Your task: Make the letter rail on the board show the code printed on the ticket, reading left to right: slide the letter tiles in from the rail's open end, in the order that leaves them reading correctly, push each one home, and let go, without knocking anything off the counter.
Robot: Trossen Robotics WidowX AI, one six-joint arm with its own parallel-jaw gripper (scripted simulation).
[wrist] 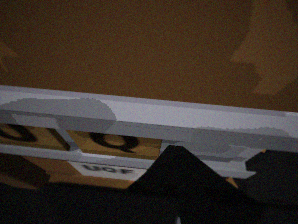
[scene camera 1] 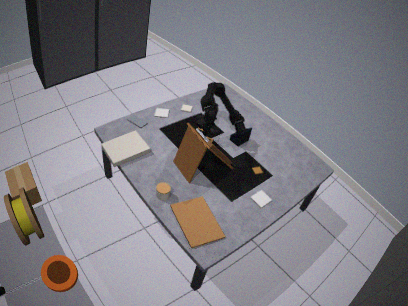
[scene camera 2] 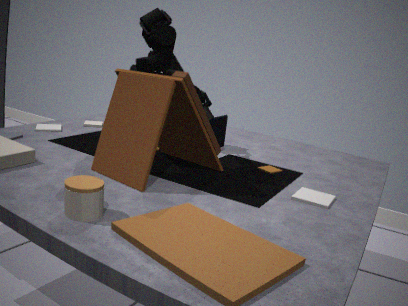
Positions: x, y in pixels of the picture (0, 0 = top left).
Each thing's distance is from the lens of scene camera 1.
flat brown panel [scene camera 1: 198, 224]: 169 cm
beige block [scene camera 1: 123, 149]: 202 cm
a-frame board [scene camera 1: 194, 144]: 181 cm
The marked spots on the beige block and the flat brown panel are 71 cm apart.
